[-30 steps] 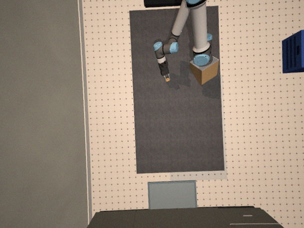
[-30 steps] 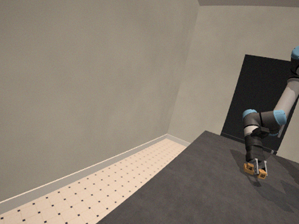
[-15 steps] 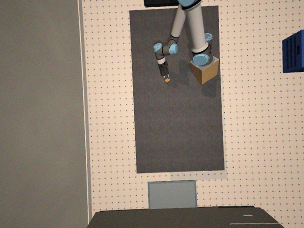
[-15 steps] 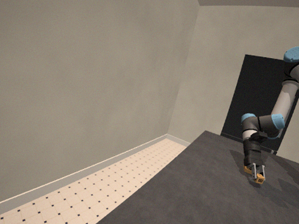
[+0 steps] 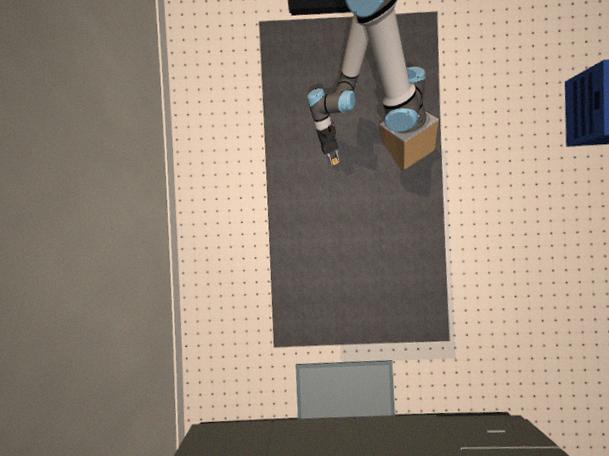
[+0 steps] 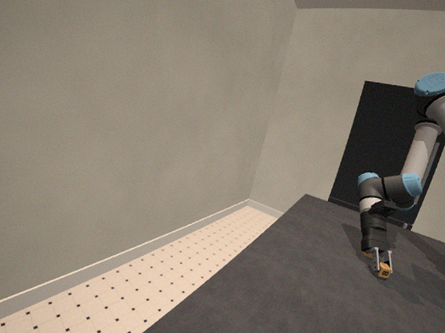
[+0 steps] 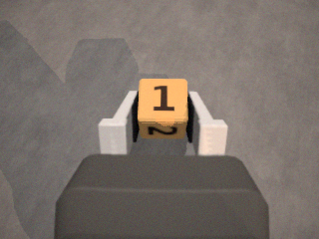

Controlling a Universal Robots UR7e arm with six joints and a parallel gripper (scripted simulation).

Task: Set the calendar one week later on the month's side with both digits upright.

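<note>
Now: hand 10 mm to the right of the number cube and 10 mm above it.
</note>
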